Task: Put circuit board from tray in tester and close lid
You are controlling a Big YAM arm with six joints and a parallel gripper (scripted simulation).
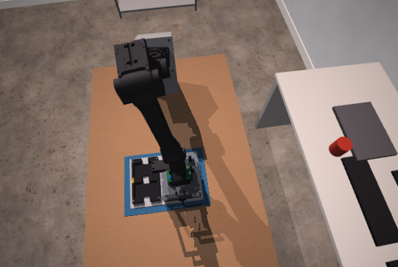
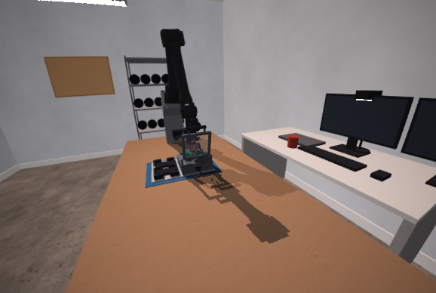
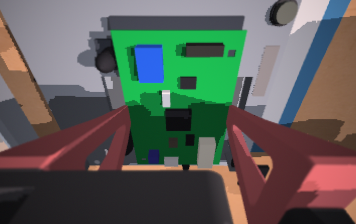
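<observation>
Now: hand right at the green circuit board. Round my hand: clear lid: 12 cm ahead, 9 cm above, 2 cm to the left.
</observation>
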